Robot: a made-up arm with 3 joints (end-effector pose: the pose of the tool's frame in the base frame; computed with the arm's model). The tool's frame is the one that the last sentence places. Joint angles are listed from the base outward.
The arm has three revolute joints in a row. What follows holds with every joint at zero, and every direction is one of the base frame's.
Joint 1 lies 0.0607 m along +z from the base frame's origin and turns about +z.
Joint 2 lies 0.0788 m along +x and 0.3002 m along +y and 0.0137 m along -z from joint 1 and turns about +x.
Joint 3 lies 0.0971 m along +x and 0.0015 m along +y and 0.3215 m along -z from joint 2 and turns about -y.
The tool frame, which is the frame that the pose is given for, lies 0.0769 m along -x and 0.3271 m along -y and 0.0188 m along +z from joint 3; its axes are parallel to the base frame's.
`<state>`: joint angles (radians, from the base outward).
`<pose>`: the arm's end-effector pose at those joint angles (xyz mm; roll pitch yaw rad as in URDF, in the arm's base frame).
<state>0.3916 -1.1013 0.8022</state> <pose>166.1 -116.9 172.8 -1.2318 -0.3313 1.1366</pose>
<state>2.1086 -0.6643 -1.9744</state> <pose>-15.4 250.9 44.5 -2.0357 0.8097 -0.0680</pose>
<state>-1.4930 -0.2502 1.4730</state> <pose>-101.4 -158.0 -256.2 -1.2058 -1.3025 -0.2995</pose>
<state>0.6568 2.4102 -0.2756</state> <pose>-361.7 644.4 39.8 2.3910 -0.2039 0.8435</pose>
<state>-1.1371 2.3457 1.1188</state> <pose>779.8 222.9 82.0 1.9749 0.6808 -2.1110</pose>
